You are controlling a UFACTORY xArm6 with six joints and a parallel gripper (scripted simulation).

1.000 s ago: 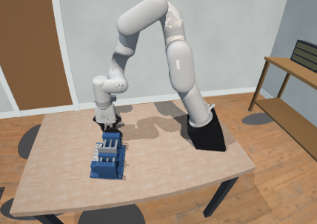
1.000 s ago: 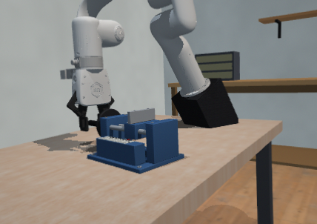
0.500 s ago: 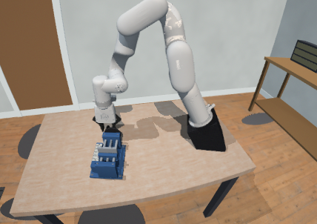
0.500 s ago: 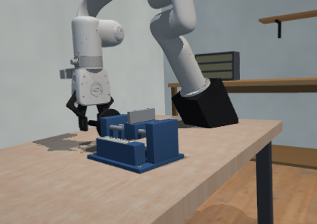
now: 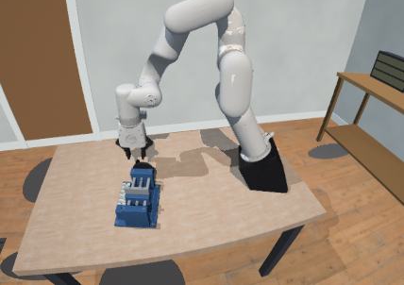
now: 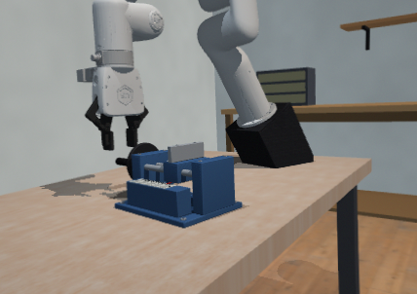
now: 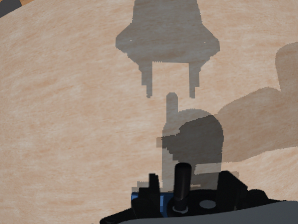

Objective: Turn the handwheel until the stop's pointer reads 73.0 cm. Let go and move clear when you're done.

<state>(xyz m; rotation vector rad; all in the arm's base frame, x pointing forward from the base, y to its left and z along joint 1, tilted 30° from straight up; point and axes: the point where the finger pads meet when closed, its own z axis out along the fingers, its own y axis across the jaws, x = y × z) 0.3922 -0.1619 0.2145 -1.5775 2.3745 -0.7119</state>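
Now: hand 2 cm to the right of the black handwheel and 5 cm above it. Also, from my hand: grey stop block (6 cm ahead, 16 cm to the left, 4 cm below).
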